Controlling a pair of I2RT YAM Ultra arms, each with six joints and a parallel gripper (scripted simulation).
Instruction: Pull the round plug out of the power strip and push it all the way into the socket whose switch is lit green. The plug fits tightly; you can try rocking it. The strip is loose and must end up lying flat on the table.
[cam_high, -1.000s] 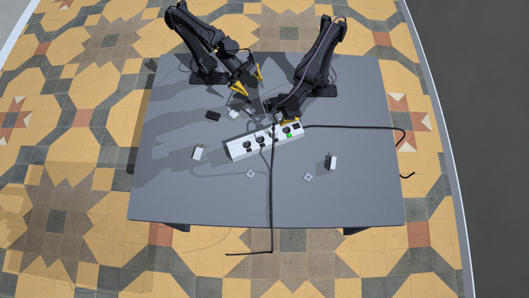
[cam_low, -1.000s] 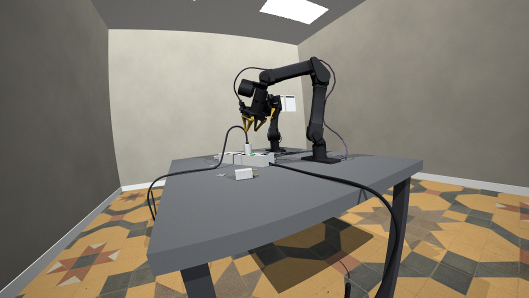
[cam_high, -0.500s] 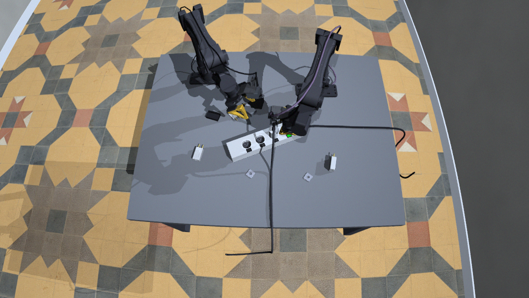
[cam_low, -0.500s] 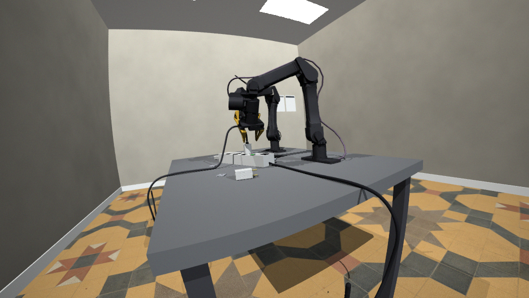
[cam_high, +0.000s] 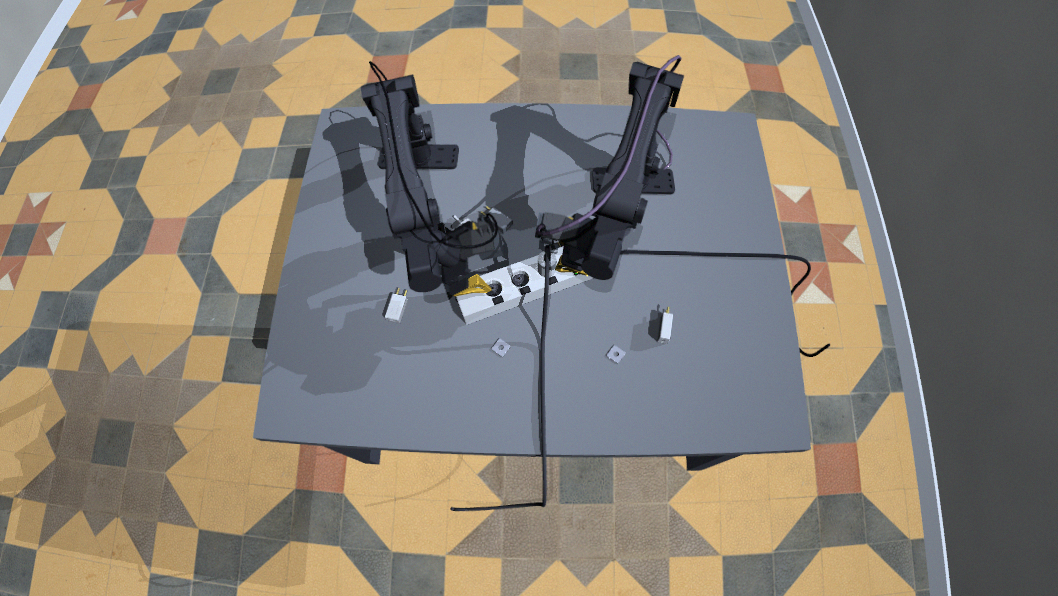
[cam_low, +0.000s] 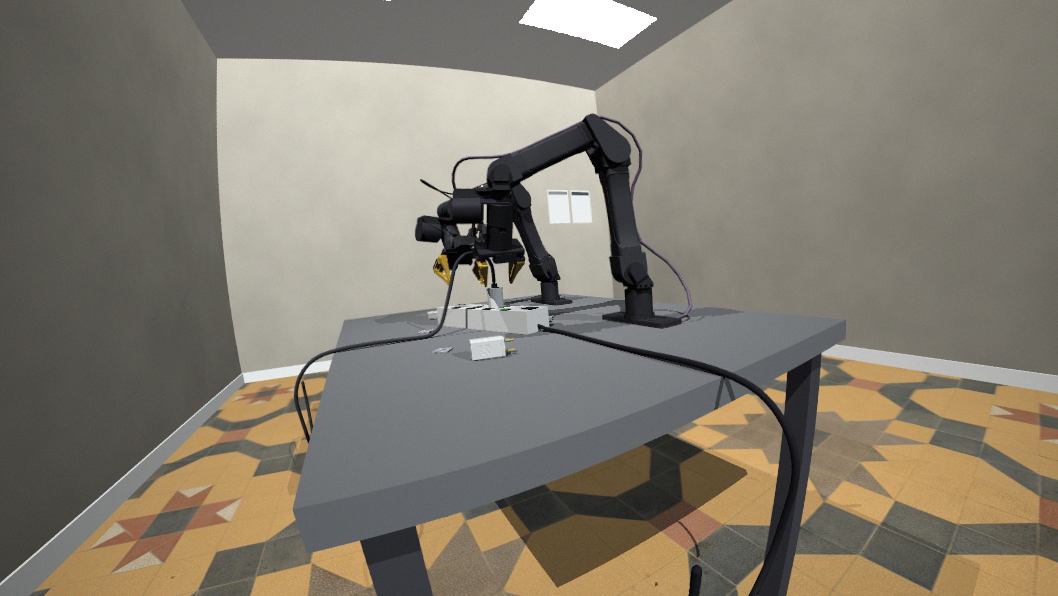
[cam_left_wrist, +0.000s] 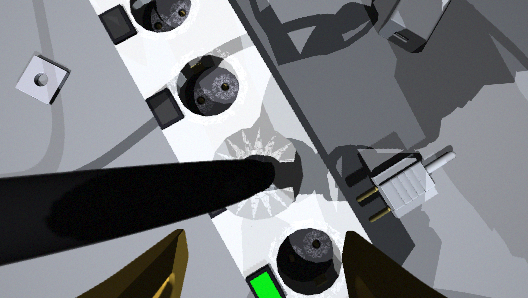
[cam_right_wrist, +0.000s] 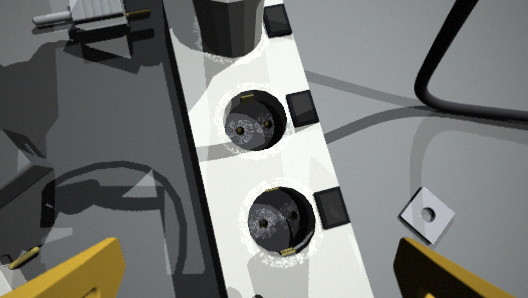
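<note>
My left hand is 40 mm above the round plug and 30 mm to the left of it. From my left hand the other things lie so: dark block: 320 mm to the right, 110 mm below, 70 mm behind; then grey plug: 110 mm below, 110 mm behind, 20 mm to the right.
</note>
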